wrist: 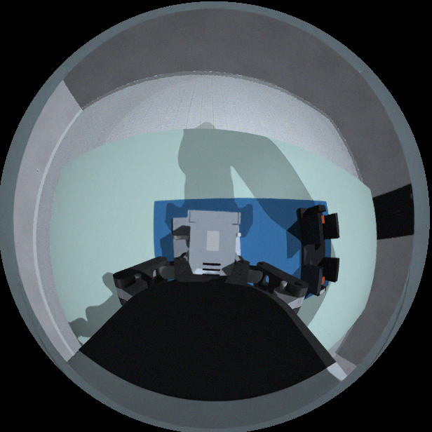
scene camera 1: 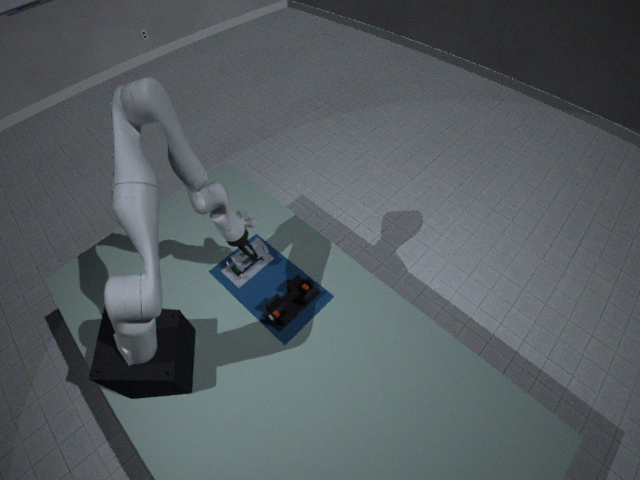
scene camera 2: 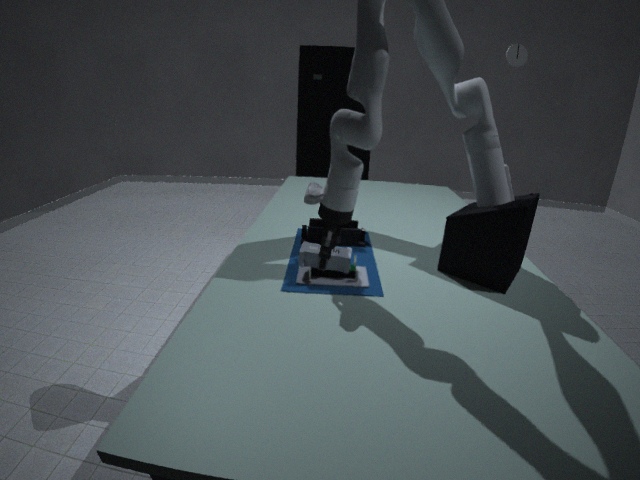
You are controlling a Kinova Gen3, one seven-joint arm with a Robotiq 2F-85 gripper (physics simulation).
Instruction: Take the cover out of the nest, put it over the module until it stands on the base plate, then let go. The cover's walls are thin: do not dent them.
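My gripper is shut on the light grey cover, one finger on each side wall. The cover looks upright and is over the module. In scene camera 2, a dark strip of the module shows between the cover's lower edge and the pale base plate. A green part shows beside the cover. The cover hides most of the module in the wrist view. The black nest has orange parts and holds no cover.
Base plate and nest are on a blue mat on the pale green table. The nest's black blocks rise at the mat's other end. The robot's black pedestal stands on the table.
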